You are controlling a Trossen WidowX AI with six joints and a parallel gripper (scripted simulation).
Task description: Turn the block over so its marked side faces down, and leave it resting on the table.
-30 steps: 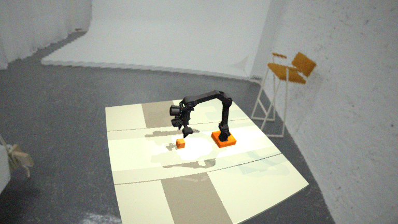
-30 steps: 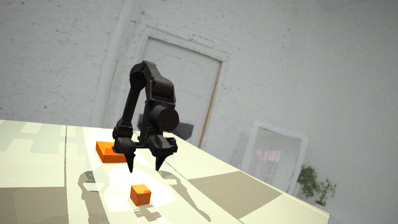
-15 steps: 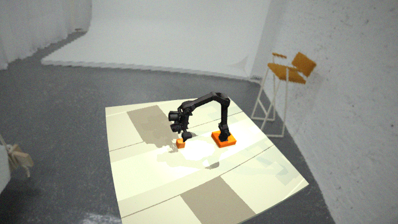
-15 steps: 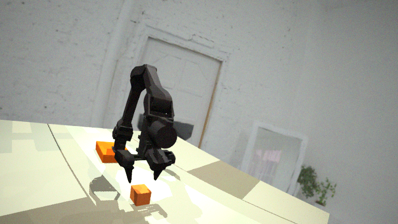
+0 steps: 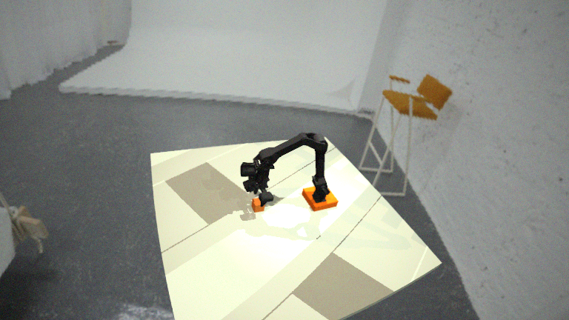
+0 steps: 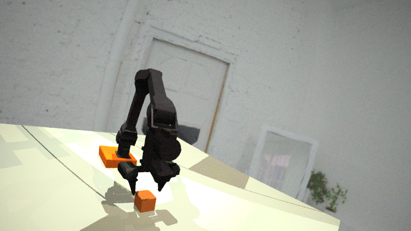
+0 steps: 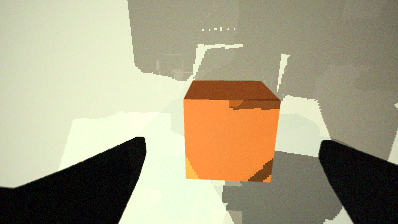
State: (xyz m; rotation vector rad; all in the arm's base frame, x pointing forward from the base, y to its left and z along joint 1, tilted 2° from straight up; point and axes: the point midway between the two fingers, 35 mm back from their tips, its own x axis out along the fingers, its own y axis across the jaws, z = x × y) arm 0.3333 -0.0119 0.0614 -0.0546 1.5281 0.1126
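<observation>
The orange block is 3 cm below my gripper tip and 2 cm behind it.
</observation>
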